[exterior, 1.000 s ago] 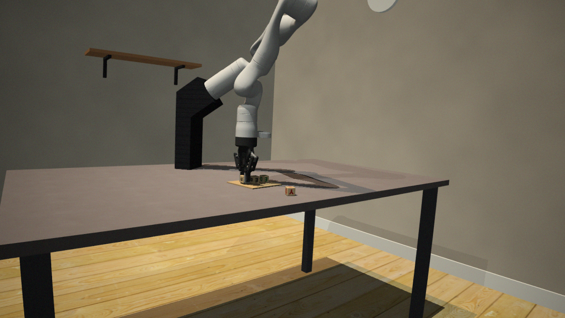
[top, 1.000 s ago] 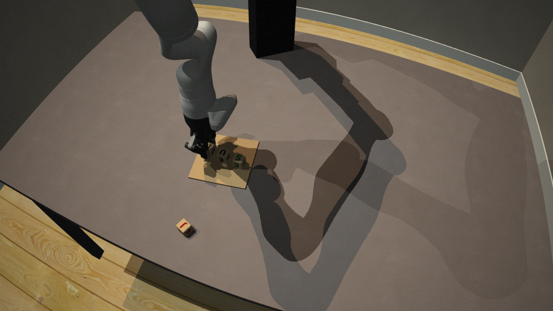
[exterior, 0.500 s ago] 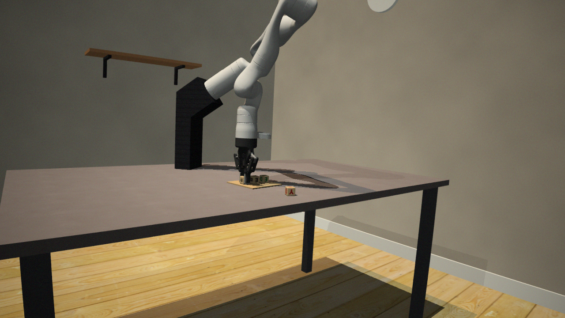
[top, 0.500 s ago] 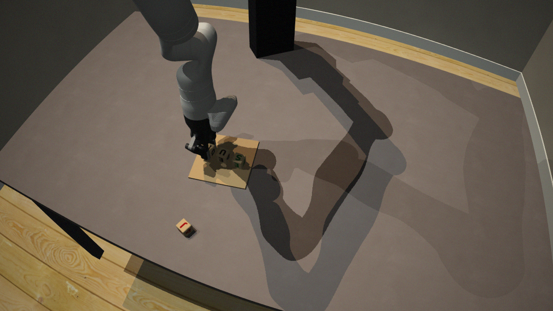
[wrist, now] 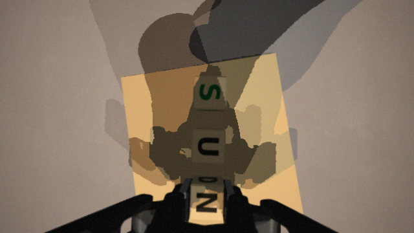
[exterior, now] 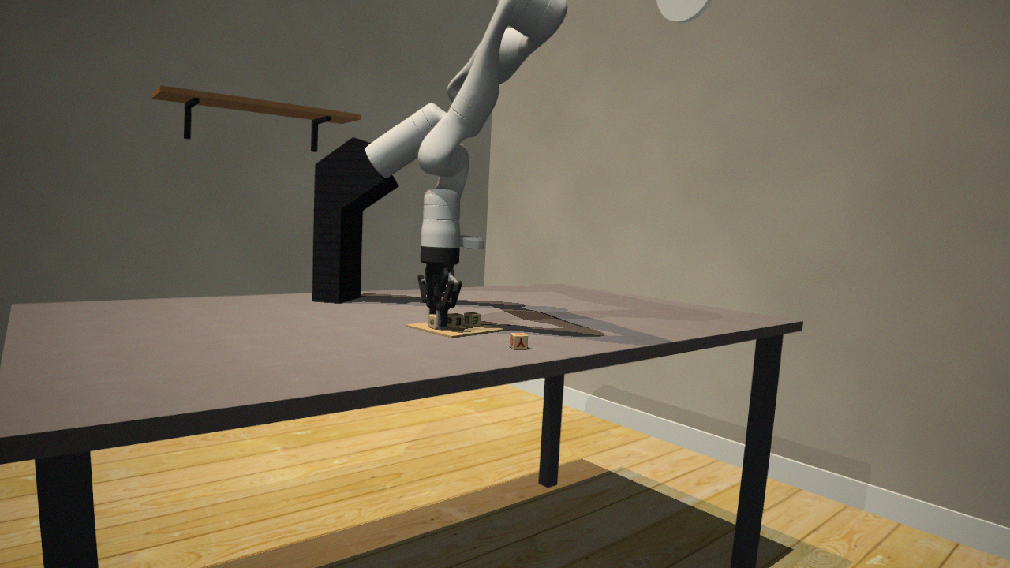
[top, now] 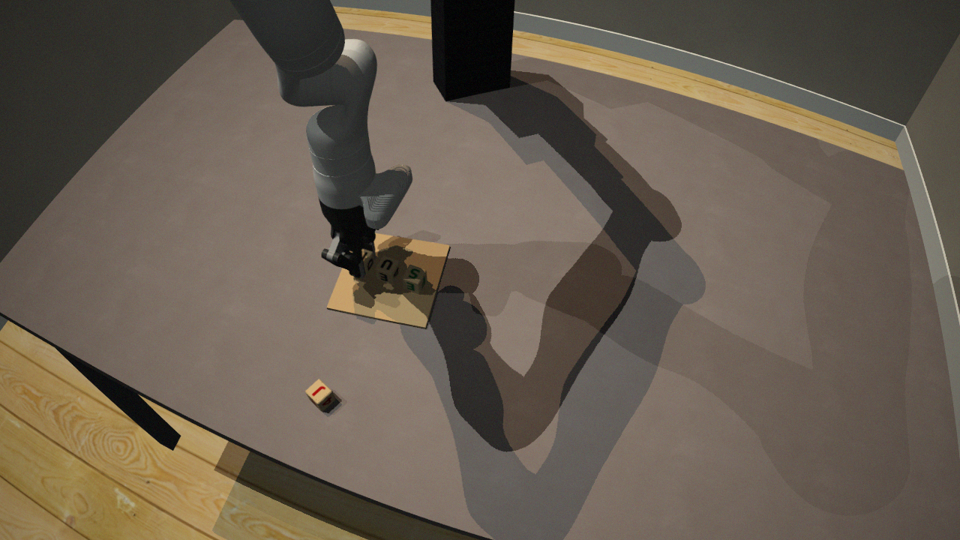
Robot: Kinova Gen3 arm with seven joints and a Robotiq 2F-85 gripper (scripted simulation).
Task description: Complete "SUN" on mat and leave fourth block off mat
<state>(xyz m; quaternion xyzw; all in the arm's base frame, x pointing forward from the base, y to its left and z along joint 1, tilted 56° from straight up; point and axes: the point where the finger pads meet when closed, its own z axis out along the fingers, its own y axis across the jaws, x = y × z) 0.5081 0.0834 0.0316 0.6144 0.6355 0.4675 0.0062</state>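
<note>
The N block is 1 cm below my hand. Round my hand: U block: 4 cm to the left, 1 cm below, 1 cm behind; then S block: 8 cm to the left, 2 cm behind, 1 cm below; then mat: 4 cm to the left, 2 cm below, 1 cm behind.
</note>
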